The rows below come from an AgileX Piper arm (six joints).
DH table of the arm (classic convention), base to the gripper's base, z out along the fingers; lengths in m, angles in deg. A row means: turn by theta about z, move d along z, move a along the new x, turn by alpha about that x. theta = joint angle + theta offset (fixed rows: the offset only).
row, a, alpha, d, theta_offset
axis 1, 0.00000, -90.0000, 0.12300, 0.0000
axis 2, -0.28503, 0.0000, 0.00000, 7.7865
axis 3, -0.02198, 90.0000, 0.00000, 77.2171
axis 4, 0.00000, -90.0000, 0.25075, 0.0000
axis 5, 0.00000, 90.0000, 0.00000, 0.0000
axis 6, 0.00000, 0.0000, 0.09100, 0.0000
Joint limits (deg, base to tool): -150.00..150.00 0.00..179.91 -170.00..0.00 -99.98..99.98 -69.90..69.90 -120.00..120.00
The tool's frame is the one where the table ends.
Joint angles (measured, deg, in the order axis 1, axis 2, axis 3, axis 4, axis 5, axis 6), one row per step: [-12.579, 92.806, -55.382, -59.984, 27.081, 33.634]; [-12.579, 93.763, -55.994, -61.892, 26.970, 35.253]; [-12.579, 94.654, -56.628, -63.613, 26.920, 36.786]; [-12.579, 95.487, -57.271, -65.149, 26.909, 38.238]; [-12.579, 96.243, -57.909, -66.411, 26.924, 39.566]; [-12.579, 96.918, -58.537, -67.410, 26.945, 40.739]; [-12.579, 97.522, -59.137, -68.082, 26.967, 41.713]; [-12.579, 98.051, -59.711, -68.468, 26.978, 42.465]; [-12.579, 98.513, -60.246, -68.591, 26.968, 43.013]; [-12.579, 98.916, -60.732, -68.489, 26.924, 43.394]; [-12.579, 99.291, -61.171, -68.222, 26.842, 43.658]
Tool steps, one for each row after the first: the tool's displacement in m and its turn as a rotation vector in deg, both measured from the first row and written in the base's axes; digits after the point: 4 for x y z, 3 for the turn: [0.0041, -0.0015, -0.0016, -0.596, -0.227, 0.032]; [0.0081, -0.0029, -0.0028, -1.116, -0.504, -0.006]; [0.0119, -0.0042, -0.0038, -1.548, -0.824, -0.105]; [0.0155, -0.0054, -0.0046, -1.844, -1.191, -0.283]; [0.0188, -0.0064, -0.0051, -2.024, -1.592, -0.503]; [0.0218, -0.0073, -0.0055, -2.053, -1.987, -0.775]; [0.0245, -0.0081, -0.0058, -1.975, -2.367, -1.053]; [0.0269, -0.0086, -0.0060, -1.790, -2.717, -1.332]; [0.0291, -0.0090, -0.0062, -1.500, -3.041, -1.605]; [0.0310, -0.0093, -0.0066, -1.120, -3.328, -1.866]
